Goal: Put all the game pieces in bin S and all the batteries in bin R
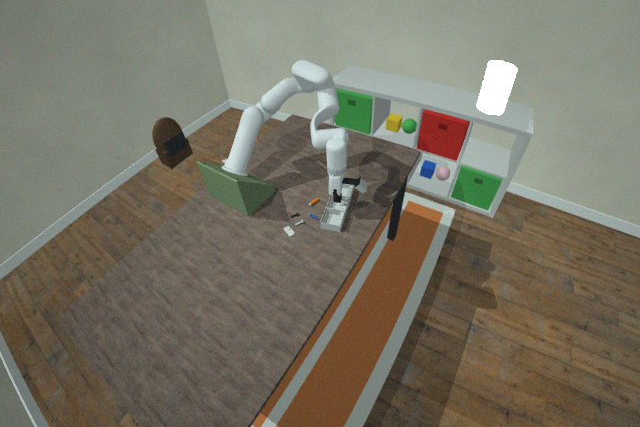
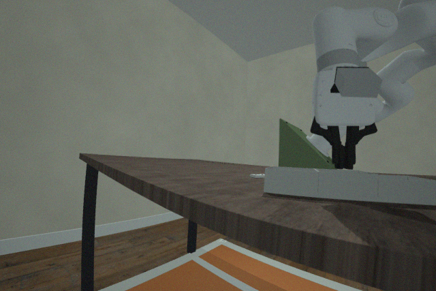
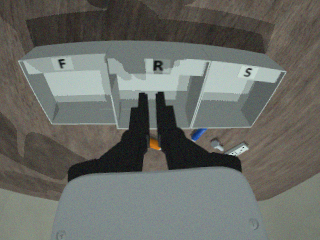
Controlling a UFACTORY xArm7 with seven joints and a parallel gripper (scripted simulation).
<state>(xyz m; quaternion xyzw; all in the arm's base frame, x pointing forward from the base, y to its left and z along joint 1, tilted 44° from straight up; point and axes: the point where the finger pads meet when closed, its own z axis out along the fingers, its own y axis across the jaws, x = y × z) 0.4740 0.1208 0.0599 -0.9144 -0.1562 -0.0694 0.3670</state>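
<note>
Right now my hand is 40 mm above the white bin. Round my hand: silver piece (90 mm behind, 150 mm to the right, 60 mm below); blue battery (60 mm behind, 100 mm to the right, 60 mm below); orange battery (110 mm behind, 30 mm to the right, 60 mm below).
</note>
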